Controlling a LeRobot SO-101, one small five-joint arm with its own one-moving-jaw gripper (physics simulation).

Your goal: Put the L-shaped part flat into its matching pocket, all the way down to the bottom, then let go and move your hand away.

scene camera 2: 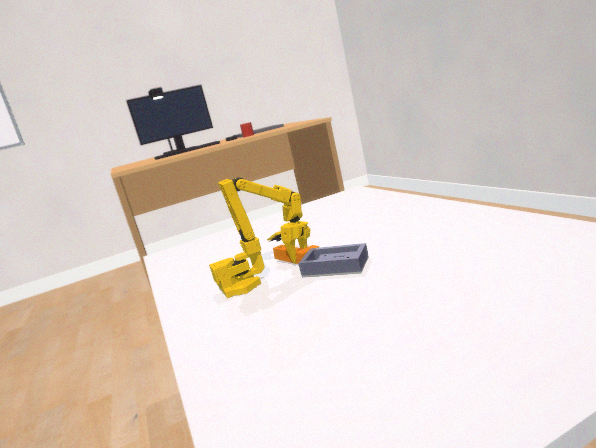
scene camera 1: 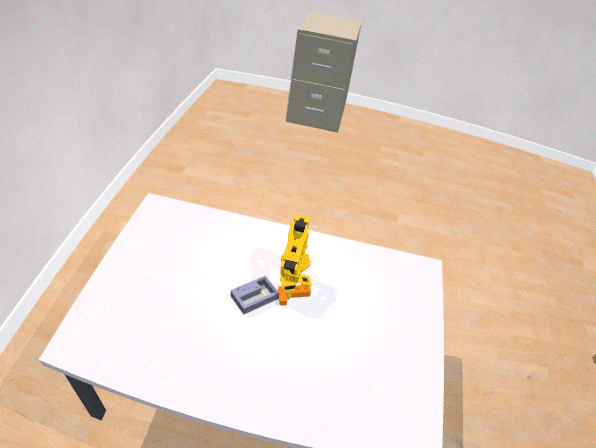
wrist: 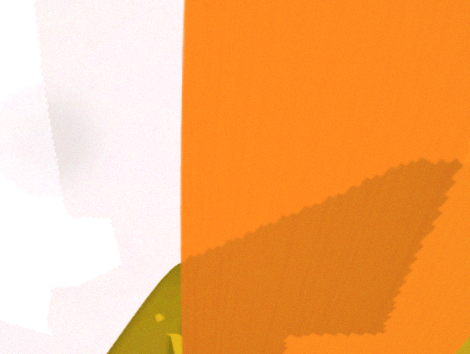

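Seen in the pictures: end effector, tool point: [scene camera 2: 295, 261] [scene camera 1: 286, 289] [wrist: 203, 284]; arm's base, origin of the base link: [scene camera 2: 247, 283].
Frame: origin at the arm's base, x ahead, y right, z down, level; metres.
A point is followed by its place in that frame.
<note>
The orange L-shaped part [scene camera 1: 303, 291] @(z -0.035, x 0.138, y -0.057 m) [scene camera 2: 281, 253] @(z -0.027, x 0.114, y -0.042 m) [wrist: 320, 125] is beside the tray, outside its pocket, and looks roughly level. It fills much of the wrist view. My gripper [scene camera 1: 288, 295] [scene camera 2: 299, 255] @(z -0.011, x 0.129, y 0.003 m) is shut on the part; in the wrist view the part hides the jaw tips. The grey-blue tray [scene camera 1: 261, 305] @(z -0.010, x 0.221, y 0.068 m) [scene camera 2: 335, 266] @(z -0.021, x 0.170, y 0.144 m) lies on the table, with its L-shaped pocket [scene camera 1: 265, 290] @(z -0.005, x 0.149, y 0.072 m) facing up. One end of the part is close to the tray's right corner in scene camera 1; I cannot tell if they touch, or how high the part is off the table.
The arm stands on the white table [scene camera 1: 200, 340] @(z 0.000, x 0.412, y 0.220 m) [scene camera 2: 400, 340] @(z 0.000, x 0.116, y 0.444 m), behind the part in scene camera 1. A filing cabinet [scene camera 1: 322, 75] stands on the floor beyond the table. A wooden desk [scene camera 2: 215, 175] with a monitor [scene camera 2: 170, 115] and a red cup [scene camera 2: 247, 129] stands behind.
</note>
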